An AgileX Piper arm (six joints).
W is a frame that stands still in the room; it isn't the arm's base.
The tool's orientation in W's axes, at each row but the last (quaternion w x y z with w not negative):
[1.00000, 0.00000, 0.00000, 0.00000]
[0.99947, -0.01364, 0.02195, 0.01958]
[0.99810, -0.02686, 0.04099, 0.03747]
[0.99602, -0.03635, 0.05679, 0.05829]
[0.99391, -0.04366, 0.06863, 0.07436]
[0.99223, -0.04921, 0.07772, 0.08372]
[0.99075, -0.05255, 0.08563, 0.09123]
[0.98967, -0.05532, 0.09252, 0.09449]
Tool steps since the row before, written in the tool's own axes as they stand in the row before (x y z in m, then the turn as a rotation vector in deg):
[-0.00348, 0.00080, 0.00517, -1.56, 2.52, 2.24]
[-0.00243, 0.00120, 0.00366, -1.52, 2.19, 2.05]
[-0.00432, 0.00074, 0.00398, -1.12, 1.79, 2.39]
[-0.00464, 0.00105, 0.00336, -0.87, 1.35, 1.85]
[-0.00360, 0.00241, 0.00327, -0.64, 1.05, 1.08]
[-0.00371, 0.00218, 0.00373, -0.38, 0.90, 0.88]
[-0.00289, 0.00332, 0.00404, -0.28, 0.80, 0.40]
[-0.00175, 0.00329, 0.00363, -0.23, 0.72, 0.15]
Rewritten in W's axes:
[-0.00348, 0.00080, 0.00517, -1.56, 2.52, 2.24]
[-0.00231, 0.00121, 0.00373, -1.52, 2.19, 2.06]
[-0.00403, 0.00065, 0.00429, -1.06, 1.84, 2.38]
[-0.00434, 0.00079, 0.00380, -0.82, 1.39, 1.85]
[-0.00347, 0.00218, 0.00356, -0.65, 1.05, 1.08]
[-0.00345, 0.00196, 0.00409, -0.40, 0.92, 0.85]
[-0.00278, 0.00323, 0.00418, -0.36, 0.78, 0.37]
[-0.00171, 0.00336, 0.00358, -0.34, 0.68, 0.12]

